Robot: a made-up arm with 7 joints. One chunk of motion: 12 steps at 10 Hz.
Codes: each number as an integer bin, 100 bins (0 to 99) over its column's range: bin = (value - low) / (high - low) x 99, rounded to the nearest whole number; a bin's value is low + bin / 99 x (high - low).
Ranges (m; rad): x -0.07..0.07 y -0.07..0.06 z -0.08..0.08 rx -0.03..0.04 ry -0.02..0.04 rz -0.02..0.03
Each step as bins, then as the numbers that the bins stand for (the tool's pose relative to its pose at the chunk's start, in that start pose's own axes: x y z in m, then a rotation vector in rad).
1 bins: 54 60 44 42 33 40
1 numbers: 0.0064 0.0088 -0.0089 -0.0003 0.0000 0.0002
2 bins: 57 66 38 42 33 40
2 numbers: 0.0106 0.0167 -0.0186 -0.0003 0.0000 0.0002
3 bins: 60 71 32 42 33 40
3 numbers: 0.0148 0.0232 -0.0283 -0.0003 0.0000 0.0002
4 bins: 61 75 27 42 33 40
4 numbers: 0.0163 0.0285 -0.0364 -0.0003 0.0000 0.0002
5 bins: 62 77 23 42 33 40
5 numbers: 0.0177 0.0311 -0.0428 -0.0003 0.0000 0.0002
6 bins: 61 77 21 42 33 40
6 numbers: 0.0163 0.0311 -0.0461 -0.0003 0.0000 0.0002
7 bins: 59 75 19 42 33 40
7 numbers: 0.0134 0.0285 -0.0493 -0.0003 0.0000 0.0002
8 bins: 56 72 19 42 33 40
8 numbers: 0.0092 0.0245 -0.0493 -0.0003 0.0000 0.0002
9 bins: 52 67 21 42 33 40
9 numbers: 0.0035 0.0180 -0.0461 -0.0003 0.0000 0.0002
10 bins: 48 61 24 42 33 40
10 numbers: -0.0021 0.0101 -0.0412 -0.0003 0.0000 0.0002
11 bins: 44 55 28 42 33 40
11 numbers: -0.0078 0.0022 -0.0347 -0.0003 0.0000 0.0002
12 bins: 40 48 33 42 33 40
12 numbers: -0.0134 -0.0070 -0.0267 -0.0003 0.0000 0.0002
